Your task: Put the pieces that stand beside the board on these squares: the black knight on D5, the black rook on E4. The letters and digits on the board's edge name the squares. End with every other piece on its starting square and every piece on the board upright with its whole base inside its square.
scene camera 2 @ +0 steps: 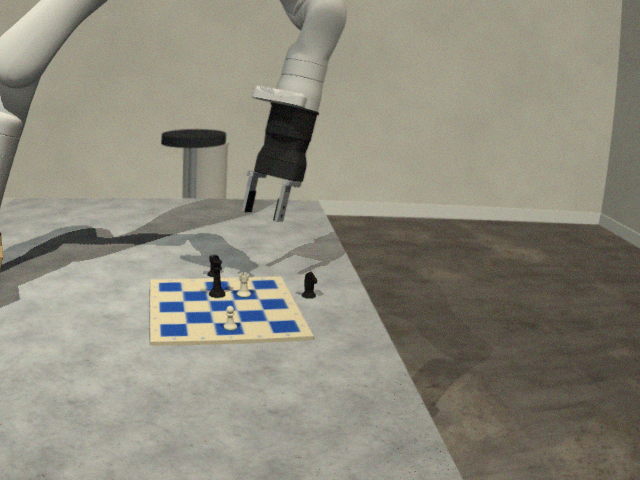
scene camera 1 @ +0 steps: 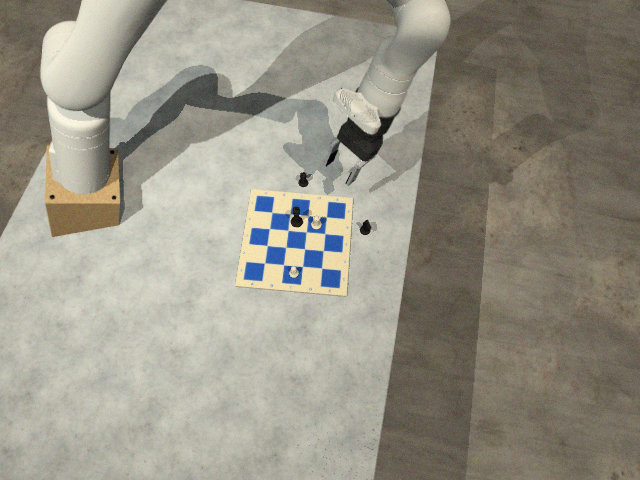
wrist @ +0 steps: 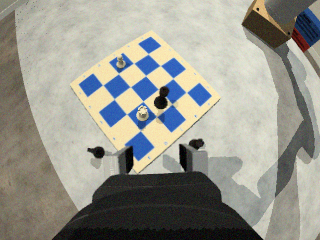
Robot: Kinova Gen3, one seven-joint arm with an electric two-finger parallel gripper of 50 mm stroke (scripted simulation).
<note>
In view: my gripper (scene camera 2: 262, 216).
My gripper also shows in scene camera 1 (scene camera 1: 339, 172) and in the wrist view (wrist: 156, 154).
</note>
